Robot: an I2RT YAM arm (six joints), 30 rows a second.
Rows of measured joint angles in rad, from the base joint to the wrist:
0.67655, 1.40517, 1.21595, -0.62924, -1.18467, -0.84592
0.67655, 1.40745, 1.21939, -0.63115, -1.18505, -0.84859
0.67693, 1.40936, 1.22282, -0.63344, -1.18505, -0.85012
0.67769, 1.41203, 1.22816, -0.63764, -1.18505, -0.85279
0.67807, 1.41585, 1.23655, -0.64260, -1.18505, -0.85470
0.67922, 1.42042, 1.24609, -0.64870, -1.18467, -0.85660
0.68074, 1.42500, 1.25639, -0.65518, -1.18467, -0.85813
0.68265, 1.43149, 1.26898, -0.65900, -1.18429, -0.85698
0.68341, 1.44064, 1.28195, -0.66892, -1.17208, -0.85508
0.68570, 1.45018, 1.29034, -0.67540, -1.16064, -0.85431
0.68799, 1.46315, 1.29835, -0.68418, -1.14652, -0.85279
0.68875, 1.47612, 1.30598, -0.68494, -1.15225, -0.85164
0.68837, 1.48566, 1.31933, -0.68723, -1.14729, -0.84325
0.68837, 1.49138, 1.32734, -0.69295, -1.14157, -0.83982
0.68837, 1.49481, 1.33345, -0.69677, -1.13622, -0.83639
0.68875, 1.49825, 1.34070, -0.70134, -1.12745, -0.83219
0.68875, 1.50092, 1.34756, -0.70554, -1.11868, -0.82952
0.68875, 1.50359, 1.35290, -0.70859, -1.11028, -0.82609
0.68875, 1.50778, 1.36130, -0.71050, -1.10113, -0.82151
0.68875, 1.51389, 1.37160, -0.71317, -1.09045, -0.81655
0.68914, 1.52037, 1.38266, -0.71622, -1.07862, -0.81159
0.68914, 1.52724, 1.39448, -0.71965, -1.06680, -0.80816
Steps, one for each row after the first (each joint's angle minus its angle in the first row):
0.00000, 0.00228, 0.00344, -0.00191, -0.00038, -0.00267
0.00038, 0.00419, 0.00687, -0.00420, -0.00038, -0.00420
0.00114, 0.00686, 0.01221, -0.00840, -0.00038, -0.00687
0.00152, 0.01068, 0.02060, -0.01336, -0.00038, -0.00878
0.00267, 0.01525, 0.03014, -0.01946, 0.00000, -0.01068
0.00419, 0.01983, 0.04044, -0.02594, 0.00000, -0.01221
0.00610, 0.02632, 0.05303, -0.02976, 0.00038, -0.01106
0.00686, 0.03547, 0.06600, -0.03968, 0.01259, -0.00916
0.00915, 0.04501, 0.07439, -0.04616, 0.02403, -0.00839
0.01144, 0.05798, 0.08240, -0.05494, 0.03815, -0.00687
0.01220, 0.07095, 0.09003, -0.05570, 0.03242, -0.00572
0.01182, 0.08049, 0.10338, -0.05799, 0.03738, 0.00267
0.01182, 0.08621, 0.11139, -0.06371, 0.04310, 0.00610
0.01182, 0.08964, 0.11750, -0.06753, 0.04845, 0.00953
0.01220, 0.09308, 0.12475, -0.07210, 0.05722, 0.01373
0.01220, 0.09575, 0.13161, -0.07630, 0.06599, 0.01640
0.01220, 0.09842, 0.13695, -0.07935, 0.07439, 0.01983
0.01220, 0.10261, 0.14535, -0.08126, 0.08354, 0.02441
0.01220, 0.10872, 0.15565, -0.08393, 0.09422, 0.02937
0.01259, 0.11520, 0.16671, -0.08698, 0.10605, 0.03433
0.01259, 0.12207, 0.17853, -0.09041, 0.11787, 0.03776

